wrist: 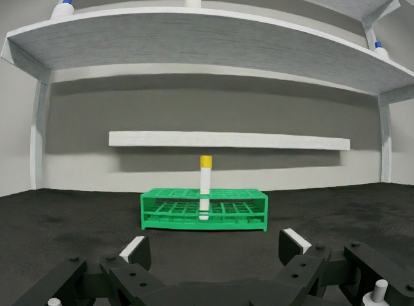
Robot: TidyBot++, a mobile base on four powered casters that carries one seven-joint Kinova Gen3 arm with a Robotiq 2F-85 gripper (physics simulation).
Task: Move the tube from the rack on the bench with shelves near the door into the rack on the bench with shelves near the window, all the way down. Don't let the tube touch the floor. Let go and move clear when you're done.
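A white tube with a yellow cap (205,172) stands upright in a green rack (242,228) on the dark bench top, near the middle of the rack's length. Its lower end shows through the rack's open front, near the rack's base. My gripper (214,248) is open, with its fingers wide apart and nothing between them. It is in front of the rack, apart from the rack and the tube. Which of the two benches this is cannot be told from this view.
A grey shelf (200,42) spans above the rack, on side posts (38,135) (385,140). White bottles with blue caps (62,10) (380,50) stand on it. A white horizontal bar (230,140) runs along the wall behind the tube.
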